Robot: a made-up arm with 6 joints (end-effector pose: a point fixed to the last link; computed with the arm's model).
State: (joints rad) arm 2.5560 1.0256 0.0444 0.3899 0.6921 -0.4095
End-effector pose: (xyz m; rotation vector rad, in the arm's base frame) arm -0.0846 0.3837 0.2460 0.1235 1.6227 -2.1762
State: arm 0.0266 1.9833 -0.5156 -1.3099 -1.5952 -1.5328
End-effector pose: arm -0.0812 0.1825 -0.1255 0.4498 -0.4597 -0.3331
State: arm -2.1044 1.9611 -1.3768 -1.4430 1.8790 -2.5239
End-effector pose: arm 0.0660 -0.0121 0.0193 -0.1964 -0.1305 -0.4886
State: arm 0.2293 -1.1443 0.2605 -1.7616 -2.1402 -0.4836
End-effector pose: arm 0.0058 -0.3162 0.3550 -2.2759 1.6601 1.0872
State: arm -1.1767 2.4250 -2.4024 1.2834 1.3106 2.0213
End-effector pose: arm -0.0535 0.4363 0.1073 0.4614 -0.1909 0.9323
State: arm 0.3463 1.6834 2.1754 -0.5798 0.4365 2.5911
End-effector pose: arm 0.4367 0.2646 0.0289 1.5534 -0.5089 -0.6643
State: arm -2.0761 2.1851 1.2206 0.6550 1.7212 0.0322
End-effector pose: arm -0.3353 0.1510 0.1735 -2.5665 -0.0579 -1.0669
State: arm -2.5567 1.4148 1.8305 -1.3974 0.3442 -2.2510
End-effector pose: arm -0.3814 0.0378 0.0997 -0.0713 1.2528 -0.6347
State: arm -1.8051 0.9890 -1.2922 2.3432 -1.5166 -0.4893
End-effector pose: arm 0.0613 0.0779 0.3836 -2.6904 1.2617 0.0315
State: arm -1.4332 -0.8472 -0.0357 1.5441 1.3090 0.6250
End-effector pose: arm 0.2059 -0.1900 0.1216 -1.3901 -1.6899 1.9055
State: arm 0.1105 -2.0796 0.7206 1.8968 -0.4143 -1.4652
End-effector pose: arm 0.2815 -0.1973 0.5895 0.0342 -2.4030 1.0311
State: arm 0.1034 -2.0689 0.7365 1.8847 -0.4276 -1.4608
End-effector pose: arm 0.2721 -0.2036 0.5960 0.0261 -2.4488 1.0170
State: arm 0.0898 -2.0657 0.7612 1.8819 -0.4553 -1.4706
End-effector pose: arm 0.2570 -0.2034 0.6071 0.0470 -2.5104 1.0213
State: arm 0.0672 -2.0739 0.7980 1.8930 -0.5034 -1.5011
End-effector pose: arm 0.2332 -0.1935 0.6241 0.1141 -2.5901 1.0575
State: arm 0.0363 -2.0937 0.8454 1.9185 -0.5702 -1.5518
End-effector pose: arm 0.2002 -0.1739 0.6442 0.2330 -2.6740 1.1339
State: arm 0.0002 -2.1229 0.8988 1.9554 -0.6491 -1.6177
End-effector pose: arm 0.1604 -0.1468 0.6629 0.3982 -2.7378 1.2515
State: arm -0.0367 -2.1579 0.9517 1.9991 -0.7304 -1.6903
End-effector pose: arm 0.1185 -0.1154 0.6760 -0.5873 2.7458 -1.3941
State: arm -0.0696 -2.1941 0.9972 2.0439 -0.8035 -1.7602
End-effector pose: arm 0.0807 -0.0838 0.6820 -0.7337 2.5721 -1.4680
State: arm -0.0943 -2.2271 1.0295 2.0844 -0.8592 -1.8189
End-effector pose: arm 0.0530 -0.0557 0.6821 -0.8520 2.4311 -1.5452
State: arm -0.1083 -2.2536 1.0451 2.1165 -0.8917 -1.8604
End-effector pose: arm 0.0388 -0.0336 0.6791 -0.9360 2.3412 -1.6134
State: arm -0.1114 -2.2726 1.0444 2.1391 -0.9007 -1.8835
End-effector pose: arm 0.0383 -0.0180 0.6753 -0.9877 2.3066 -1.6670
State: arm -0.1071 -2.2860 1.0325 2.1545 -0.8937 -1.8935
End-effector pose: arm 0.0470 -0.0073 0.6713 -1.0172 2.3113 -1.7089
